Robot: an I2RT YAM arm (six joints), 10 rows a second.
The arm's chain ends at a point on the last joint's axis. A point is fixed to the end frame.
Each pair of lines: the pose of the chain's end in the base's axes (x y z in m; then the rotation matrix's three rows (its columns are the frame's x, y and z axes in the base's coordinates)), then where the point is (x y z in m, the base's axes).
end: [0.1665 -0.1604 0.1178], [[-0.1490 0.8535 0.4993], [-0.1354 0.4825 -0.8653], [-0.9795 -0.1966 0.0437]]
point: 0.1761 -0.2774 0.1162
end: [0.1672 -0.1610 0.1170], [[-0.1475 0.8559 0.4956], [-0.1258 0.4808 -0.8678], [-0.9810 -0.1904 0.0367]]
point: 0.1763 -0.2781 0.1143
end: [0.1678 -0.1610 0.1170], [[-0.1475 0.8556 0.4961], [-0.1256 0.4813 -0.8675], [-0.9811 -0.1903 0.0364]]
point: 0.1770 -0.2781 0.1143
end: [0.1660 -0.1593 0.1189], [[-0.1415 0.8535 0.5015], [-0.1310 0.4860 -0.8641], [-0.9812 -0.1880 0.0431]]
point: 0.1759 -0.2763 0.1168
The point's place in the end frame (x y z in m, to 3 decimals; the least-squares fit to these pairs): 0.016 -0.048 0.106
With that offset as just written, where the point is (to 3 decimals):
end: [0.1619 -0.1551 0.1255], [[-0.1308 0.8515 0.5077], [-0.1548 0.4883 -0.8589], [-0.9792 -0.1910 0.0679]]
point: 0.173 -0.272 0.126
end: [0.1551 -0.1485 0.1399], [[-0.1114 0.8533 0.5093], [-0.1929 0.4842 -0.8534], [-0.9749 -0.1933 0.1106]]
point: 0.166 -0.265 0.145
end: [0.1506 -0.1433 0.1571], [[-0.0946 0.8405 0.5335], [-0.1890 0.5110 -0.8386], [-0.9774 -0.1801 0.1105]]
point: 0.165 -0.260 0.162
